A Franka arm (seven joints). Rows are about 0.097 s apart.
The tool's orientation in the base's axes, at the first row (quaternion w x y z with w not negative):
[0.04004, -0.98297, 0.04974, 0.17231]
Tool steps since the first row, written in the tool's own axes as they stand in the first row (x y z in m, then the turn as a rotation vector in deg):
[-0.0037, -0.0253, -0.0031, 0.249, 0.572, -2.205]
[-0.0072, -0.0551, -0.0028, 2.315, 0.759, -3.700]
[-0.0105, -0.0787, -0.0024, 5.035, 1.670, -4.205]
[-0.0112, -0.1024, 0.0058, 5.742, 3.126, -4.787]
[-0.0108, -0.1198, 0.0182, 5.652, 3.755, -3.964]
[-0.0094, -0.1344, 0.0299, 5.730, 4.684, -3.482]
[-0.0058, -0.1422, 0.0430, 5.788, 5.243, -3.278]
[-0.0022, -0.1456, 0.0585, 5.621, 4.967, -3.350]
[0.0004, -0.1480, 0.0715, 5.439, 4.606, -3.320]
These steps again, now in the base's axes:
[0.0004, 0.0251, 0.0057, 0.907, -0.800, 1.946]
[0.0003, 0.0550, 0.0085, 3.320, -1.302, 2.628]
[-0.0002, 0.0787, 0.0107, 5.932, -2.482, 2.113]
[-0.0010, 0.1031, 0.0047, 6.626, -4.042, 2.327]
[-0.0028, 0.1215, -0.0060, 6.196, -4.579, 1.548]
[-0.0038, 0.1370, -0.0165, 6.004, -5.461, 1.012]
[-0.0040, 0.1456, -0.0296, 5.928, -6.001, 0.766]
[-0.0054, 0.1502, -0.0451, 5.827, -5.720, 0.908]
[-0.0070, 0.1536, -0.0580, 5.687, -5.343, 0.964]

